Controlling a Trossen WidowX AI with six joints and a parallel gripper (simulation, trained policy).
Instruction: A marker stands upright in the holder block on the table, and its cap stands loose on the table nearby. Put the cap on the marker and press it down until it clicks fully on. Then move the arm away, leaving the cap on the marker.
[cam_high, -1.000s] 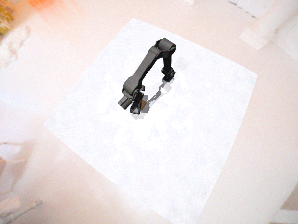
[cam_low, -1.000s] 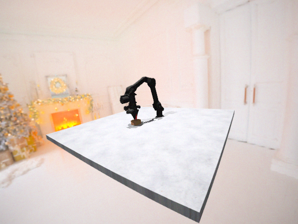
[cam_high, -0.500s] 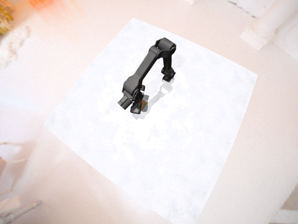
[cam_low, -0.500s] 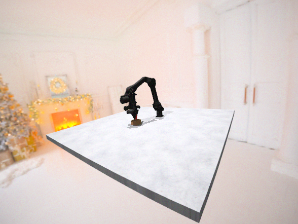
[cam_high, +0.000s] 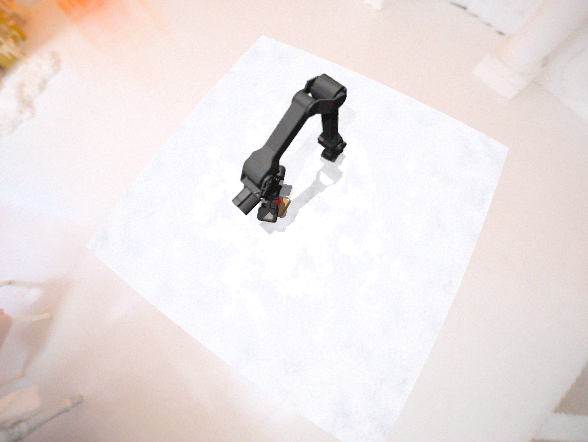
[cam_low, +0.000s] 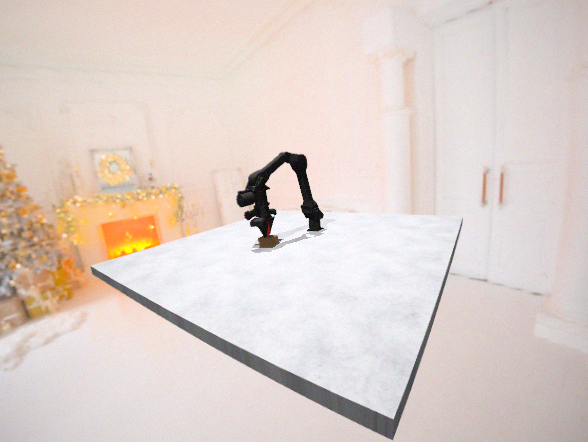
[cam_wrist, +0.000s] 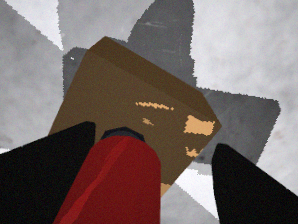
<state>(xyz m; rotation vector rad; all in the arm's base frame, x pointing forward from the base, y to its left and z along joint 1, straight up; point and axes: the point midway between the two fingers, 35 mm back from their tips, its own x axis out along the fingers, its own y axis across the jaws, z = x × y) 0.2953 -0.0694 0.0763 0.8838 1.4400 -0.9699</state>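
Now: gripper tip 10 mm short of the red cap, 10 mm to the right of it and 40 mm below it. The rest, counted from my gripper tip: holder block (10 mm ahead, 10 mm to the left, 20 mm below).
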